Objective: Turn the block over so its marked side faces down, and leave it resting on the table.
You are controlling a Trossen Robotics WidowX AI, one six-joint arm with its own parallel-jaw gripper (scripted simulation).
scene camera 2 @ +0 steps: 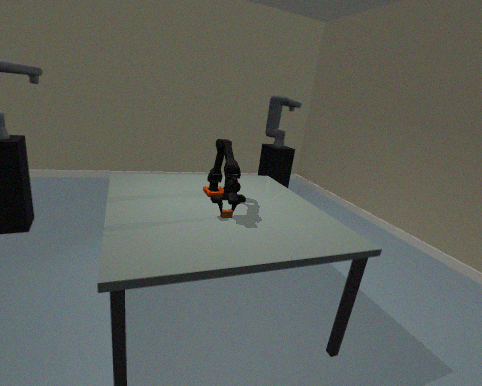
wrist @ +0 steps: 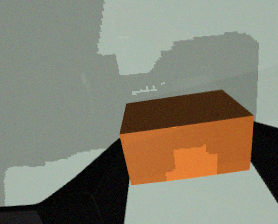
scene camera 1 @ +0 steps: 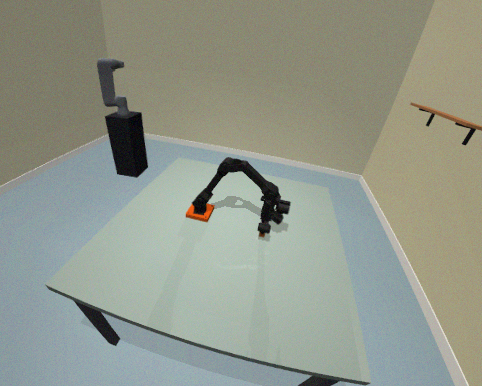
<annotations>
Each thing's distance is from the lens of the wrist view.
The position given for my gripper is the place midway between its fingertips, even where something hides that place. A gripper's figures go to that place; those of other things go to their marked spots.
my gripper (wrist: pixel 182 136): 0.11 m
orange block (wrist: pixel 196 135): 0.09 m
</annotations>
